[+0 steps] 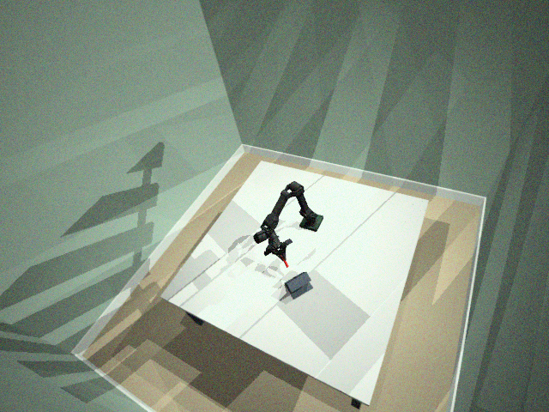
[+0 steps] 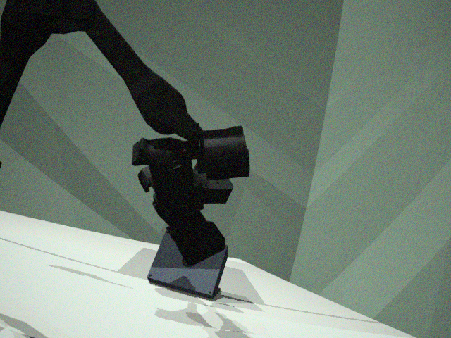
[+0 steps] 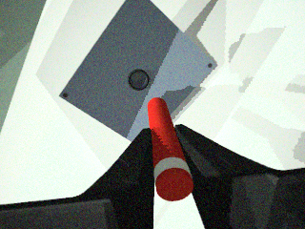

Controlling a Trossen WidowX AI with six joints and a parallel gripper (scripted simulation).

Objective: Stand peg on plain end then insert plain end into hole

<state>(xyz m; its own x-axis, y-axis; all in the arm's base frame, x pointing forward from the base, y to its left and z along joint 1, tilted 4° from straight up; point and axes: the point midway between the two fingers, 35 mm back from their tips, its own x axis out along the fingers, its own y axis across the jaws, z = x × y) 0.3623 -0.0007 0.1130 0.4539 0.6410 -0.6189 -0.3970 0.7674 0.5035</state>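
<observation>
Right now the blue-grey sloped panel is 6 cm ahead of my gripper tip, 11 cm to the left of it and 7 cm below it. The rest, counted from my gripper tip: red peg (1 cm behind, 1 cm to the right, 1 cm above).
</observation>
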